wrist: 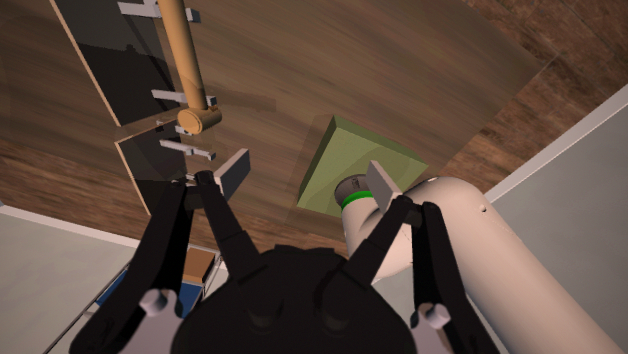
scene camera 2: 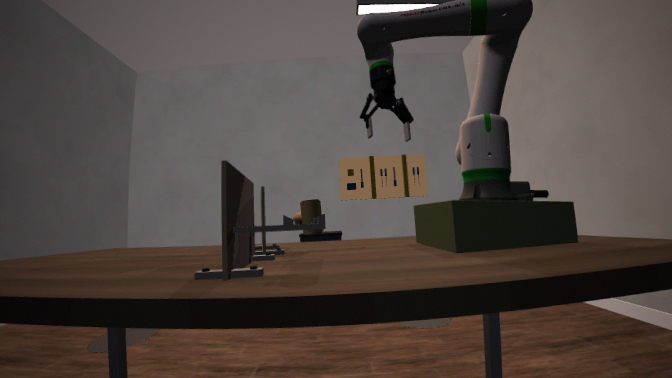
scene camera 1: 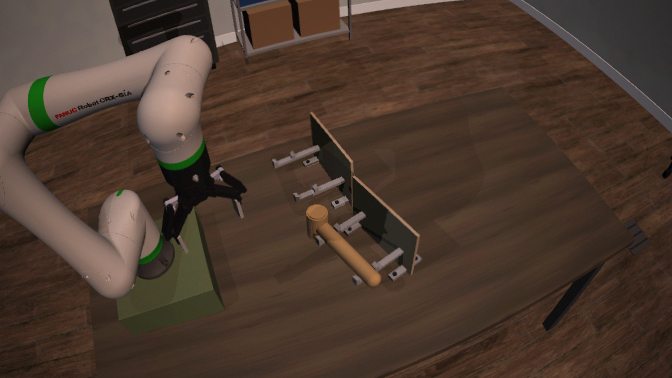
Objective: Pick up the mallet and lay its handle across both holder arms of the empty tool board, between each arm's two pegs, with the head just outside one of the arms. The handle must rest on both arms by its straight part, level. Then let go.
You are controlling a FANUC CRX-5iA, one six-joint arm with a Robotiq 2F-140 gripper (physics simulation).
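Places are measured from the arm's base along level axes (x left, y back, z up), in centimetres.
Pixels of known places: gripper, fingertip midpoint: (wrist: 309,165) (scene camera 2: 389,138) (scene camera 1: 211,231); arm's base, origin of the base link: (wrist: 356,192) (scene camera 2: 486,203) (scene camera 1: 153,258).
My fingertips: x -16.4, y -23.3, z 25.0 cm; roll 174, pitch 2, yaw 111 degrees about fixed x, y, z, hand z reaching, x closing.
Note:
For each thing: its top centre in the pictures, then the offset to it from my fingertips. Level surfaces: height alone.
- orange wooden mallet, middle of its top: (scene camera 1: 342,238) (wrist: 171,66) (scene camera 2: 304,202) dz -21.0, dx +4.0, dy -30.1 cm
- mallet head, middle of its top: (scene camera 1: 316,212) (scene camera 2: 311,201) (wrist: 190,122) dz -21.3, dx +14.7, dy -26.1 cm
- table, its level: dz -36.1 cm
The orange wooden mallet (scene camera 1: 350,254) (wrist: 184,55) lies with its handle across both holder arms of one dark tool board (scene camera 1: 387,220) (wrist: 95,62). In scene camera 1 the handle crosses each arm between its pegs and looks level. The mallet head (scene camera 1: 317,222) (scene camera 2: 311,212) (wrist: 199,120) is just outside the arm nearer the other board. The handle's far end is cut off in the wrist view. My gripper (scene camera 1: 212,227) (scene camera 2: 388,133) (wrist: 309,165) is wide open and empty. It hangs high above the table, well apart from the mallet, on the robot base side.
A second board (scene camera 1: 330,150) (wrist: 150,165) with two bare holder arms stands beside the first. The robot base is on a green block (scene camera 1: 205,280) (scene camera 2: 515,225) (wrist: 320,175). A shelf rack (scene camera 1: 300,43) and a dark drawer cabinet (scene camera 1: 162,22) stand beyond the table (scene camera 1: 500,200).

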